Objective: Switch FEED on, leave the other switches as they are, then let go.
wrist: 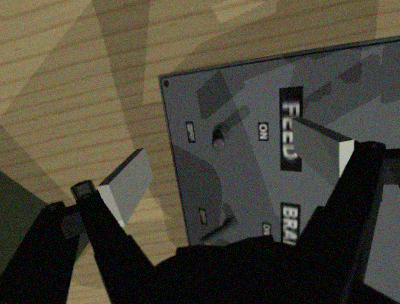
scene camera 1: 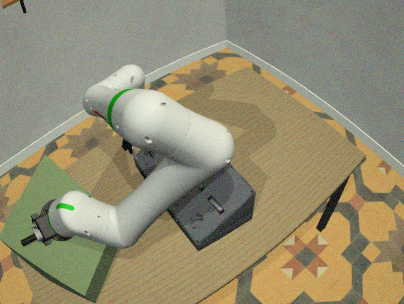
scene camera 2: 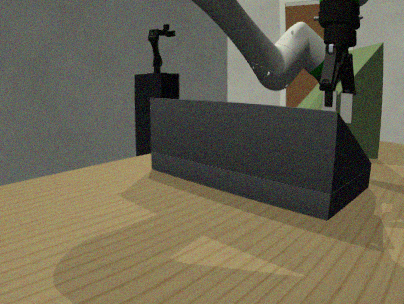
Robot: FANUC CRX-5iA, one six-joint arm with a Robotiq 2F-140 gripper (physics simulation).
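Places are measured from the arm's base along level axes (x ahead, y left, z up), in metres.
Where they show: gripper, between the fingertips: (wrist: 218, 149).
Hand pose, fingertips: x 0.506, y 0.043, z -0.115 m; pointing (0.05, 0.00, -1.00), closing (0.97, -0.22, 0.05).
Note:
Things, the pixels of their centre, and the offset from my fingertips.
- dark switch box, middle of its body: (wrist: 279, 238) (scene camera 2: 253, 153) (scene camera 1: 191, 180) 0.023 m ahead, 0.193 m right, 0.082 m down
- FEED lever, middle of its body: (wrist: 218, 138) 0.003 m ahead, 0.002 m left, 0.027 m down
The dark switch box (scene camera 1: 237, 185) (scene camera 2: 240, 145) (wrist: 240, 195) stands on the table. In the wrist view, the FEED lever (wrist: 218, 140) stands between its OFF label (wrist: 190, 132) and ON label (wrist: 263, 131), nearer OFF; its lean is hard to tell. The lever beside the partly hidden BRA... label (wrist: 290, 222) points to its OFF side. In scene camera 1, another lever (scene camera 1: 196, 220) sits at the box's near end. My gripper (scene camera 2: 338, 105) (wrist: 218, 149) is wide open and empty, its pads apart on either side of the FEED lever. The arm mostly hides it in scene camera 1.
A green wedge block (scene camera 1: 47, 185) (scene camera 2: 370, 110) stands at the table's left end in scene camera 1. The white arm (scene camera 1: 180, 135) (scene camera 2: 272, 65) reaches over the box. A black pedestal (scene camera 2: 145, 110) with a small black arm (scene camera 2: 157, 50) stands beyond the table.

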